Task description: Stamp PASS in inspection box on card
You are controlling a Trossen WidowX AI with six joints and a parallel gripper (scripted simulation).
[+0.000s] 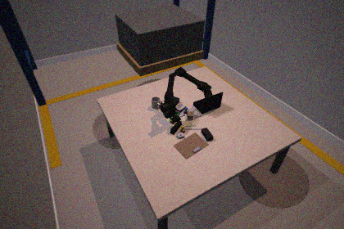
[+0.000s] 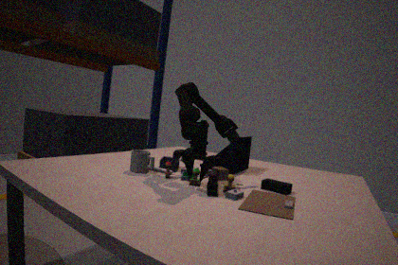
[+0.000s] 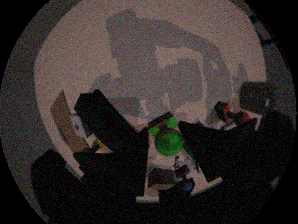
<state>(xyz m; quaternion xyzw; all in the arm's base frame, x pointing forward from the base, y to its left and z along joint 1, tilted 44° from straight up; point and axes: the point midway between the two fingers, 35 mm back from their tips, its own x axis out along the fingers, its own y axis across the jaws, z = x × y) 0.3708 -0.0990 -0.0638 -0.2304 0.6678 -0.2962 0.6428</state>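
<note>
The green-knobbed stamp lies right at my gripper tip. From my gripper tip the other things lie so: long dark block 1 cm ahead, 8 cm to the left, 1 cm below; red-topped stamp 1 cm behind, 13 cm to the right; green-topped box 7 cm behind, 7 cm to the right, 2 cm below.
</note>
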